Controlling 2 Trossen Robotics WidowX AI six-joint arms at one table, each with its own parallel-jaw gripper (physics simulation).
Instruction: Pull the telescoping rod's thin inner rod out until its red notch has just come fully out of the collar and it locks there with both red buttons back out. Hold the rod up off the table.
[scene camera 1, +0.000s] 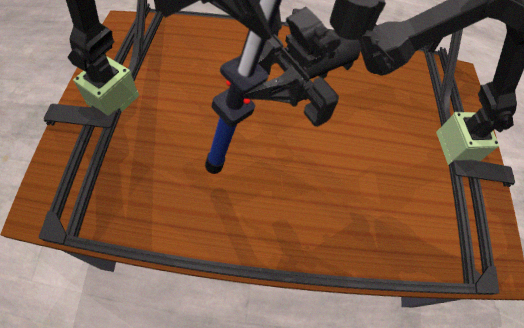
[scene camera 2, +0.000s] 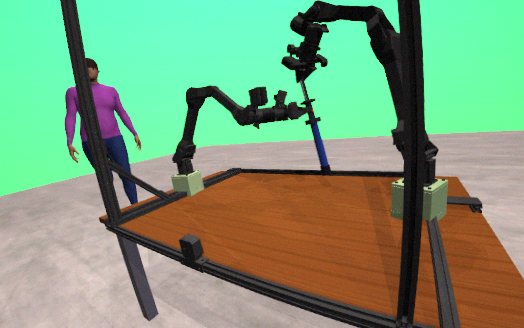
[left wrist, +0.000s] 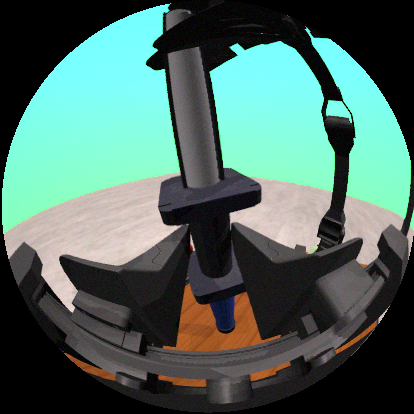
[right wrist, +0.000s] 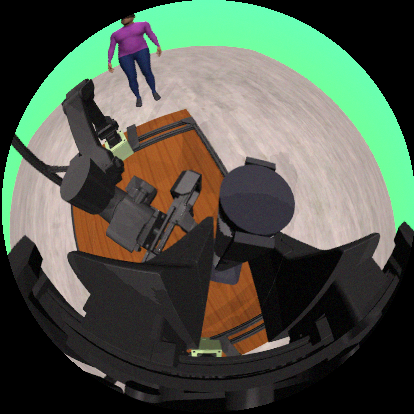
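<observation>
The rod is held at a tilt. Its blue outer tube (scene camera 1: 223, 137) (scene camera 2: 319, 145) (left wrist: 223, 312) points down, and its lower end appears off the table, apart from its shadow. My left gripper (scene camera 1: 246, 95) (scene camera 2: 306, 111) (left wrist: 210, 229) is shut on the dark collar (scene camera 1: 233, 111) (scene camera 2: 311, 115) (left wrist: 212, 250), between its two flanges. One red button (scene camera 1: 246, 101) and another red button (scene camera 1: 228, 83) show at the collar. The grey inner rod (scene camera 1: 251, 52) (scene camera 2: 304, 91) (left wrist: 195, 115) rises from the collar. My right gripper (scene camera 2: 301, 79) (right wrist: 227, 222) is shut on it, near its dark end cap (right wrist: 257, 197). No red notch shows.
A dark metal frame (scene camera 1: 280, 270) runs round the wooden table (scene camera 1: 300, 225) (scene camera 2: 280, 215), with an upright post (scene camera 2: 411, 150) at the right in scene camera 2. A small black box (scene camera 2: 190, 247) sits on the frame's front rail. A person (scene camera 2: 102, 107) (right wrist: 132, 42) stands beyond the table.
</observation>
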